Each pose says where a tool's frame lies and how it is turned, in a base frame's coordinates. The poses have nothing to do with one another.
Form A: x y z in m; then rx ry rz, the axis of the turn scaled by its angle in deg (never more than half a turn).
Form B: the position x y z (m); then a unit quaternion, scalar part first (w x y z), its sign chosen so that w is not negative. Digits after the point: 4 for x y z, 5 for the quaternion.
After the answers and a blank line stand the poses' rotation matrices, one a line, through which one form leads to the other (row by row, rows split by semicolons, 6 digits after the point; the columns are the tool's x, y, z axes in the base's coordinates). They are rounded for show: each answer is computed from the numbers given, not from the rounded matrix.
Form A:
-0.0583 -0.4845 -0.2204 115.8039 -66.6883 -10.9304
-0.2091 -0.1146 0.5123 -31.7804 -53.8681 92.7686
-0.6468 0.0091 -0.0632 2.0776 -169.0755 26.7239
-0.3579 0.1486 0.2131 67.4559 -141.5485 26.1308
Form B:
-0.0583 -0.4845 -0.2204 0.39009 0.79527 -0.45797 -0.07506
-0.2091 -0.1146 0.5123 0.56004 -0.23533 -0.39888 0.68693
-0.6468 0.0091 -0.0632 0.07683 0.01210 -0.98475 0.15565
-0.3579 0.1486 0.2131 0.18256 0.41722 -0.87549 0.16162

0.569250 -0.669863 -0.476695; -0.786989 -0.276177 -0.551702; 0.237912 0.689210 -0.684388
-0.261954 -0.581681 -0.770082; 0.957149 -0.054500 -0.284421; 0.123473 -0.811589 0.571032
-0.987901 -0.047749 -0.147552; 0.000085 0.951255 -0.308407; 0.155086 -0.304688 -0.939741
-0.585201 -0.789552 -0.184790; -0.671532 0.599613 -0.435327; 0.454515 -0.130662 -0.881103

